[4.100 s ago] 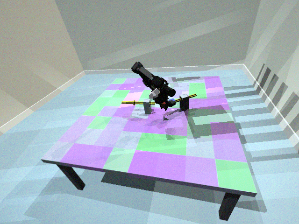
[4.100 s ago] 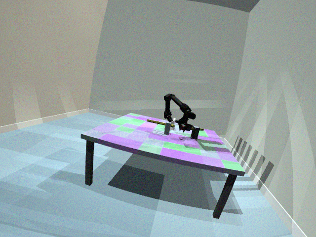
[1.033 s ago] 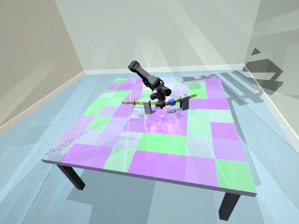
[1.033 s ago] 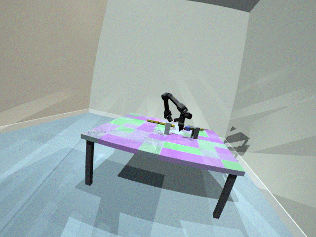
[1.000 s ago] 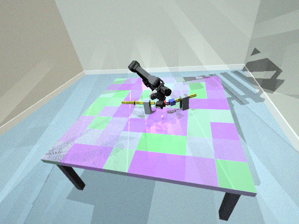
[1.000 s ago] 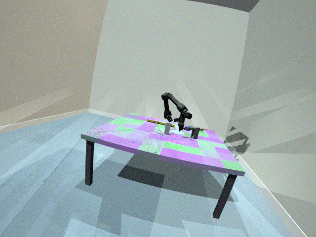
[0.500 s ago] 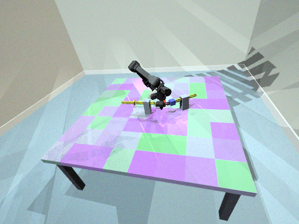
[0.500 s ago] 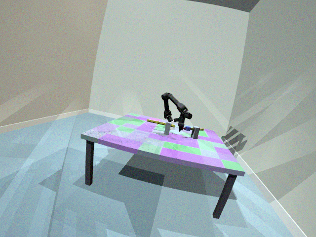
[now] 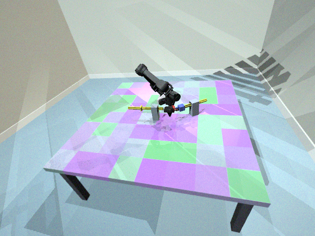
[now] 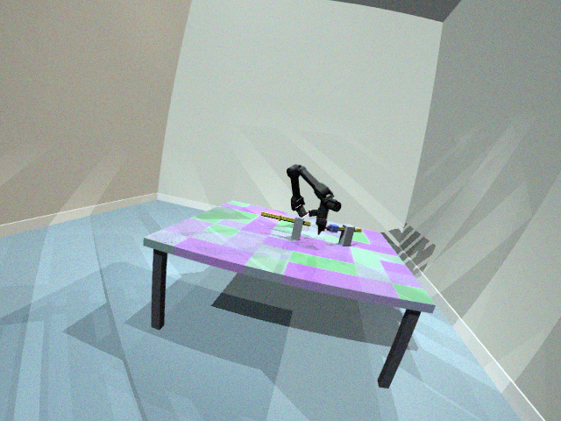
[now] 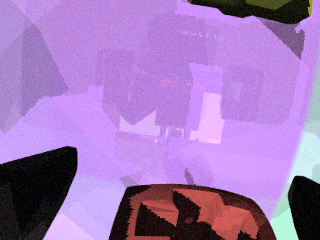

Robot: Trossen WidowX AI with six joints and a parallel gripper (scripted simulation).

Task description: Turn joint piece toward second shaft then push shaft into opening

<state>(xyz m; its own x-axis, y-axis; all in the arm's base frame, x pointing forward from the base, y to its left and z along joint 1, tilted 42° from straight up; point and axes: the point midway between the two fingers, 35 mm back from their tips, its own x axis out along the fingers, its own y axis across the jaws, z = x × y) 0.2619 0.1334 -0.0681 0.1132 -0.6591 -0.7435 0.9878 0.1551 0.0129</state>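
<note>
My gripper tip is now 4 cm below the joint piece and 2 cm to the right of it.
</note>
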